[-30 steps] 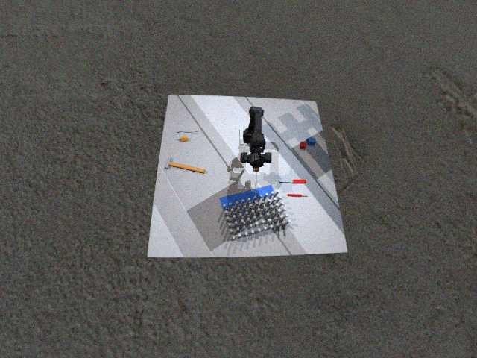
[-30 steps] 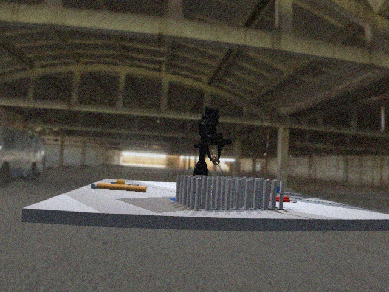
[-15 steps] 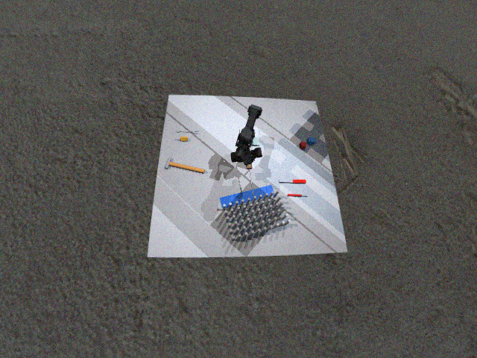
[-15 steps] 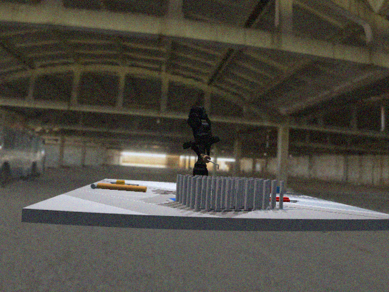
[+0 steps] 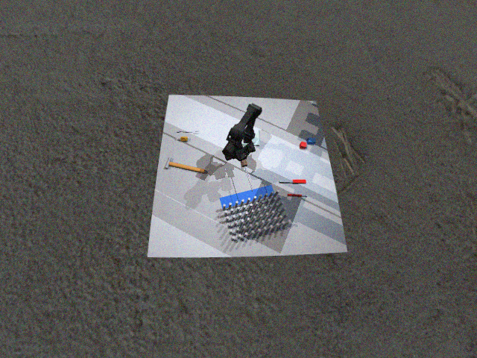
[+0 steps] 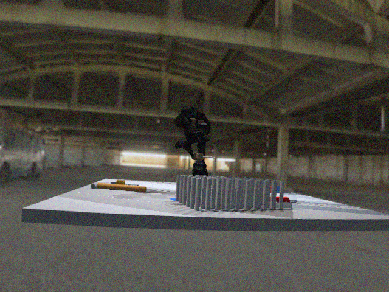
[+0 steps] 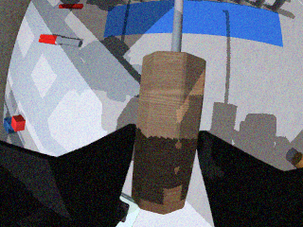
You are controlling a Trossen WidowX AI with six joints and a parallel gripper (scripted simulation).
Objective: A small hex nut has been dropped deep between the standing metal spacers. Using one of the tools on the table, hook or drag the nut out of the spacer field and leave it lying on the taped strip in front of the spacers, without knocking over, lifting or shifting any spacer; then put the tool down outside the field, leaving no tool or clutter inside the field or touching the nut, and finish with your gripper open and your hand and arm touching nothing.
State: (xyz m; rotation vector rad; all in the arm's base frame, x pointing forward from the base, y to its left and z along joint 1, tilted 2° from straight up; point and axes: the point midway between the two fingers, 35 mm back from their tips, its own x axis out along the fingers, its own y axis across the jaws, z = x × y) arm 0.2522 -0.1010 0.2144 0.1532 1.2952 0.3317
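My gripper tip is 190 mm above the blue taped strip, 180 mm short of it and 30 mm to the right of it. From my gripper tip the other things lie so: wrench 370 mm to the right, 370 mm behind, 190 mm below; hook tool 100 mm ahead, 20 mm to the left, 10 mm below; small yellow tool 400 mm to the right, 300 mm behind, 180 mm below.
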